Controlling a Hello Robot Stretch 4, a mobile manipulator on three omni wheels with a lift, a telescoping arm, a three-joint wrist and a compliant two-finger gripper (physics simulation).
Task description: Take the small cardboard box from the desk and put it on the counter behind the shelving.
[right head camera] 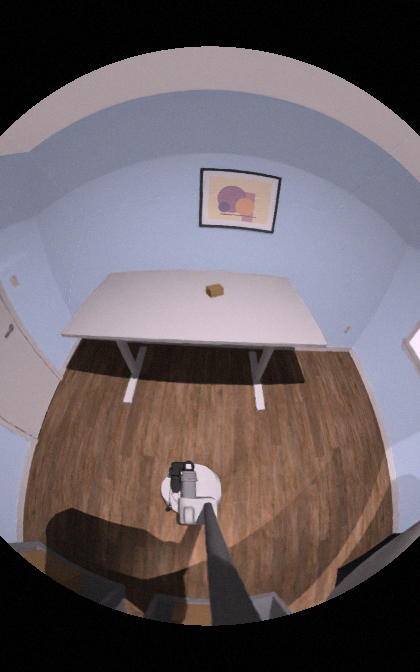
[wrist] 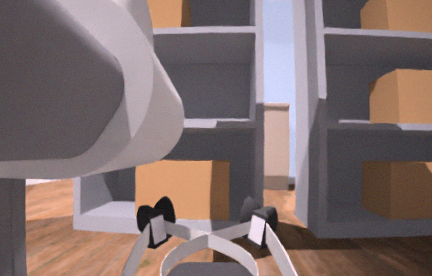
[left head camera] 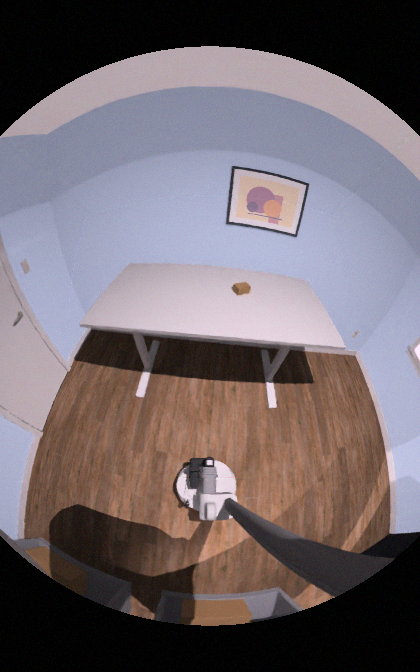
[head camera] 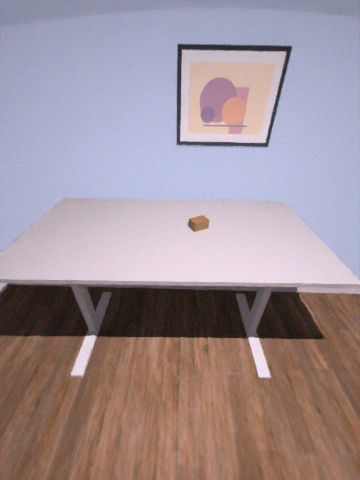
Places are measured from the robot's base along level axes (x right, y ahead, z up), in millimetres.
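Pixels of known places: gripper, fingertip midpoint: point(wrist: 207, 213).
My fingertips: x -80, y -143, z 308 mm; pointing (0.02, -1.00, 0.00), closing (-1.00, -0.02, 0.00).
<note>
Behind a point stands the place of what it marks.
The small brown cardboard box point(head camera: 199, 223) {x 158, y 1028, z 968 mm} point(left head camera: 241, 288) point(right head camera: 214, 290) sits on the white desk point(head camera: 125, 250) {x -204, y 868, z 923 mm} point(left head camera: 175, 305) point(right head camera: 160, 320), toward its back edge and right of its middle. My gripper point(wrist: 207, 213) {x -80, y -143, z 308 mm} is open, with its two fingertips well apart and no object between them. It is near the robot's base, away from the desk, and the wrist view faces grey shelving point(wrist: 205, 31) {x -45, y -1128, z 939 mm}. A beige unit point(wrist: 276, 145) {x -750, y -2654, z 439 mm}, which looks like the end of the counter, shows through the gap between the shelving units. Its top is mostly hidden.
Large cardboard boxes point(wrist: 182, 190) {x 52, y -1155, z 183 mm} point(wrist: 400, 97) {x -989, y -1082, z 634 mm} stand in the shelving. The round robot base point(left head camera: 227, 475) point(right head camera: 207, 477) stands on the wood floor between desk and shelving. A door point(left head camera: 22, 350) point(right head camera: 20, 370) is at the left. A framed picture point(head camera: 230, 52) {x 311, y 1437, z 1685 mm} hangs above the desk.
</note>
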